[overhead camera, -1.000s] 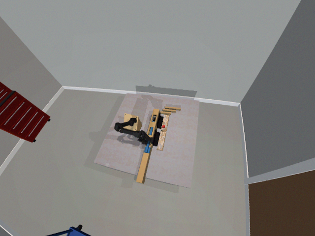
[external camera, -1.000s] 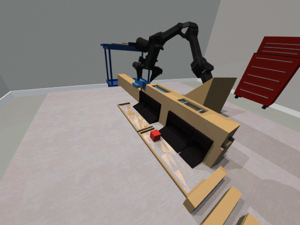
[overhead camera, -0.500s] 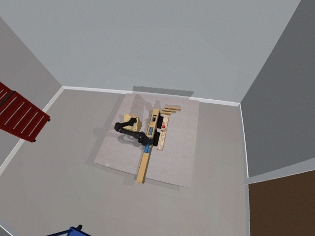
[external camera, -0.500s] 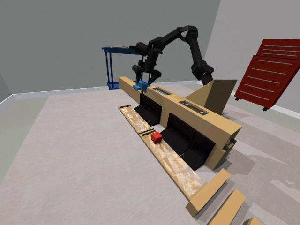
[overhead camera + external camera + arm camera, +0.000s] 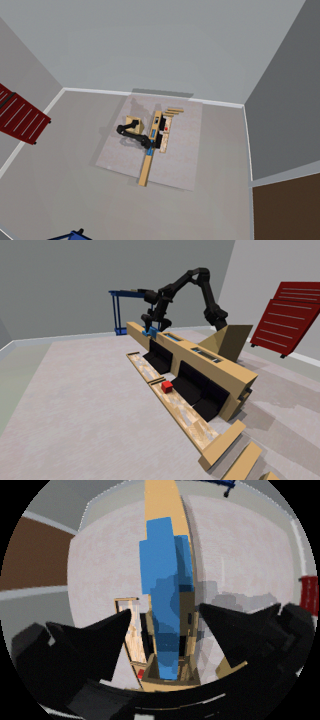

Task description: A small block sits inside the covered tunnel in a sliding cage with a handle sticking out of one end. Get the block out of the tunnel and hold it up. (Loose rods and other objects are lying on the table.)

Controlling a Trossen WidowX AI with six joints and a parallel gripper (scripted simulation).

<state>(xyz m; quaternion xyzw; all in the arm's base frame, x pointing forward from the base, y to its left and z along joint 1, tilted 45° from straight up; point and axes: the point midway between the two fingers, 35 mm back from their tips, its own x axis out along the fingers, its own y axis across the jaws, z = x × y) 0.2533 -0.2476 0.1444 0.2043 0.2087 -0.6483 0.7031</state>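
Now: the tan covered tunnel 8 cm to the left of my gripper tip, 5 cm below it and 2 cm ahead of it.
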